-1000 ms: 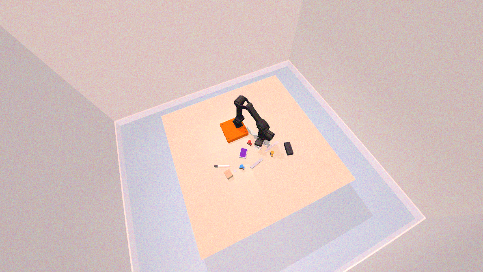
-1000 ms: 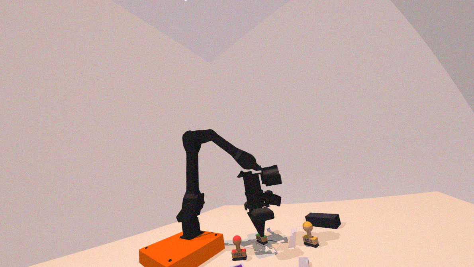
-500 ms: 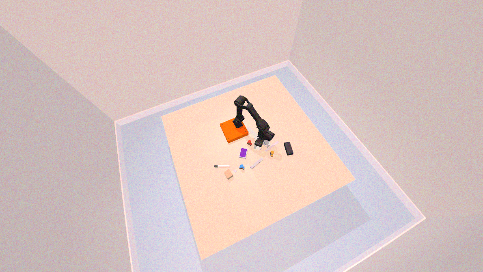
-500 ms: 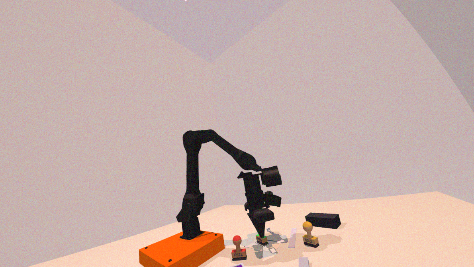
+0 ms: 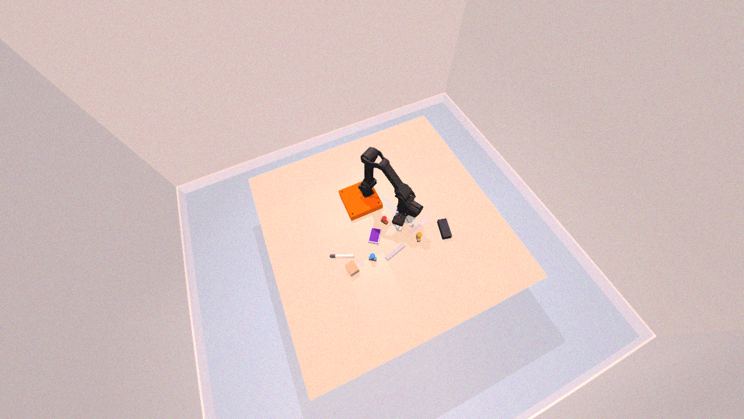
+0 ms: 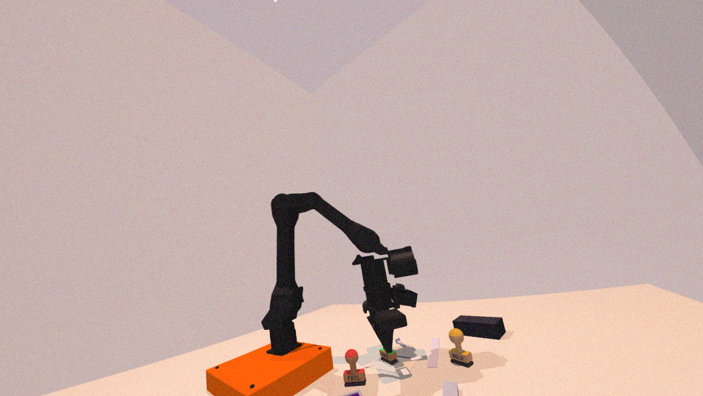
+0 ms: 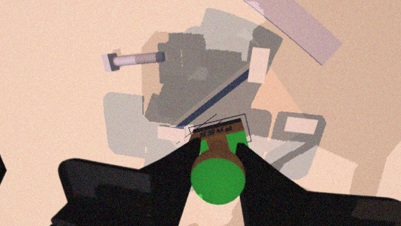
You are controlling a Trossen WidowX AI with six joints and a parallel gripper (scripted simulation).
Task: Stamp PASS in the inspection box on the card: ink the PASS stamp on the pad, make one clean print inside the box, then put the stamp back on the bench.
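My gripper tip is right at the green-knobbed stamp. Also, from my gripper tip: red-topped stamp 100 mm to the right, 30 mm behind; bolt 90 mm to the left, 20 mm below, 10 mm behind; card 30 mm below, 10 mm to the right, 10 mm ahead.
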